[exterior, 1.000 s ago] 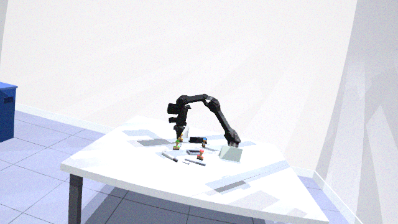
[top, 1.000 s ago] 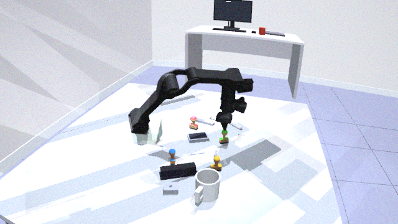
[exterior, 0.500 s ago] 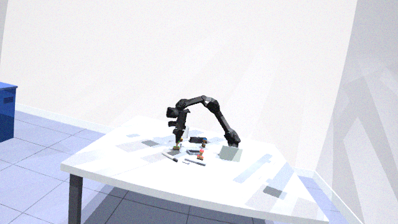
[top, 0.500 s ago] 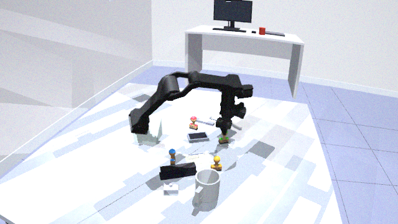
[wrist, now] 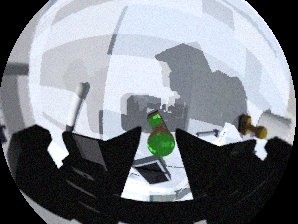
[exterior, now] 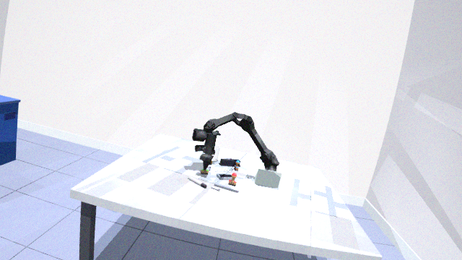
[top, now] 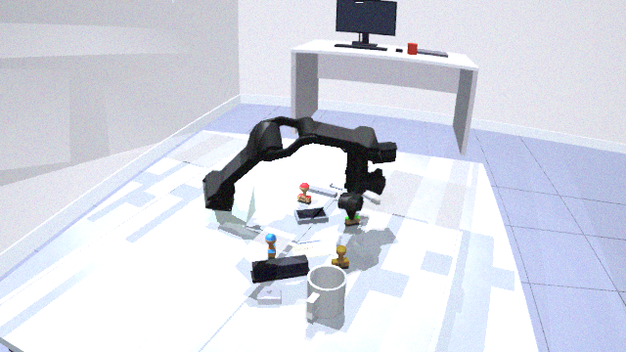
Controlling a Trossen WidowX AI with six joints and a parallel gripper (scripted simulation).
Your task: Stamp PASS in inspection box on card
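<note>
The green-knobbed PASS stamp lies 1 cm below my gripper tip. From my gripper tip the other things lie so: red-knobbed stamp 16 cm behind, 10 cm to the left, 1 cm below; then ink pad 12 cm behind, 1 cm to the left, 2 cm below; then white card 10 cm behind, 14 cm to the right, 3 cm below.
</note>
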